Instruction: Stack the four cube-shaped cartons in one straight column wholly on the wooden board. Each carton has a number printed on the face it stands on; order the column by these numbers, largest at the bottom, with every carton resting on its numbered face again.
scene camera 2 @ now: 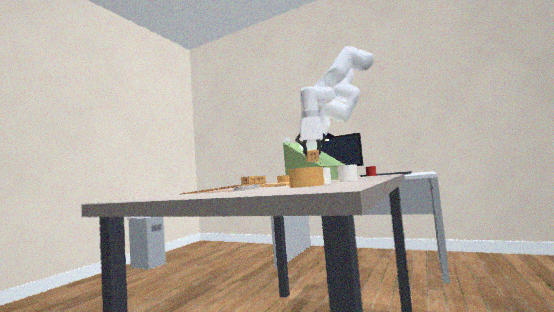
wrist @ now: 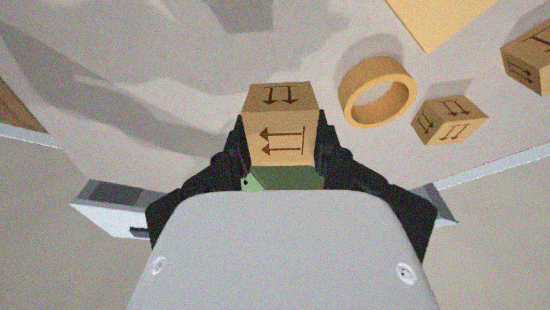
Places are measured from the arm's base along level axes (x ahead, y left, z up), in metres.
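Where they show: gripper, fingertip midpoint: (scene camera 2: 312,155) (wrist: 281,126).
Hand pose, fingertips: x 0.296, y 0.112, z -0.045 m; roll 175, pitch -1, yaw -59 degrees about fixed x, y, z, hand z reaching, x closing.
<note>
After its pixels a point has its place.
My gripper (scene camera 2: 313,149) @(z -0.045, x 0.296, y 0.112 m) (wrist: 281,126) @(z -0.045, x 0.296, y 0.112 m) is shut on a brown cube-shaped carton (scene camera 2: 313,156) @(z -0.052, x 0.318, y 0.124 m) (wrist: 283,142) @(z -0.023, x 0.301, y 0.113 m) and holds it above the table (scene camera 2: 225,204) @(z -0.183, x 0.997, y 0.137 m). Paired arrows show on two of its faces in the wrist view; no number shows. In the wrist view, one smaller-looking carton (wrist: 450,120) @(z -0.120, x 0.343, y -0.121 m) rests on the table at the right, and another carton (wrist: 522,65) @(z -0.138, x 0.415, y -0.125 m) is cut off by the right edge. The pale wooden board (wrist: 440,20) @(z -0.156, x 0.402, y -0.014 m) shows partly at the top right. Cartons (scene camera 2: 253,180) @(z -0.137, x 0.440, y -0.120 m) also stand close together left of the gripper in the scene view. Their numbered faces are hidden.
An orange ring (wrist: 352,87) @(z -0.136, x 0.317, y 0.023 m) lies between the held carton and the smaller-looking carton. A large orange round object (scene camera 2: 306,177) @(z -0.140, x 0.695, y 0.219 m) and a white cylinder (scene camera 2: 348,173) @(z -0.139, x 0.438, y 0.294 m) stand on the table. A green sloped block (scene camera 2: 294,159) @(z -0.043, x 0.110, y -0.052 m) (wrist: 295,177) @(z -0.114, x 0.120, y -0.011 m) is behind the gripper. A dark monitor (scene camera 2: 345,149) is farther back.
</note>
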